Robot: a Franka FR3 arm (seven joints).
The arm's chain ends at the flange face. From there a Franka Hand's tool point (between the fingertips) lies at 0.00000 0.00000 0.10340 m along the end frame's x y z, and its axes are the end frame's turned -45 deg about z.
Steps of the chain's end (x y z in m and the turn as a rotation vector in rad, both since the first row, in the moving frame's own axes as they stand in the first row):
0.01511, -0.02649, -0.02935, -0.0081, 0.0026, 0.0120
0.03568, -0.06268, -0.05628, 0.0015, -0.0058, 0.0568
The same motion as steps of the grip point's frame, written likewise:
0.02901, -0.00727, -0.02935, -0.0076, -0.0039, 0.0120
0.06925, -0.01963, -0.05628, 0.0052, -0.0030, 0.0568

